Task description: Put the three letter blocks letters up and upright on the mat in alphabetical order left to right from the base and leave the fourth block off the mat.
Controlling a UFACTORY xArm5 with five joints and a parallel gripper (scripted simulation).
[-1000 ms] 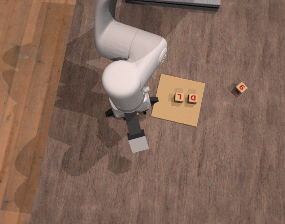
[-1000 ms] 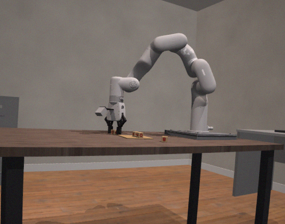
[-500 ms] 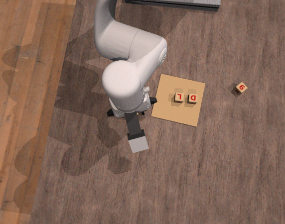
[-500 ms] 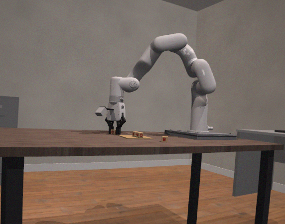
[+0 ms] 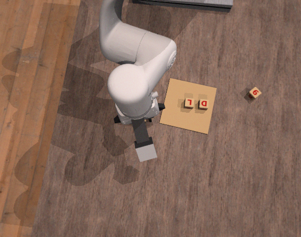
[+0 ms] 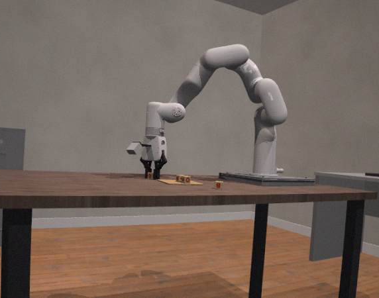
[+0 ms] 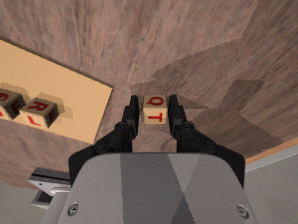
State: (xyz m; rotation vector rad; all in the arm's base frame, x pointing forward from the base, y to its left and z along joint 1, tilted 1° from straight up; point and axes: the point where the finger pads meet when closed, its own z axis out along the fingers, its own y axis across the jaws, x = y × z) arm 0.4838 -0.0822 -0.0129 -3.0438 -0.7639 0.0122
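My gripper is now 120 mm to the right of the tan mat, 70 mm past it and 20 mm above it.
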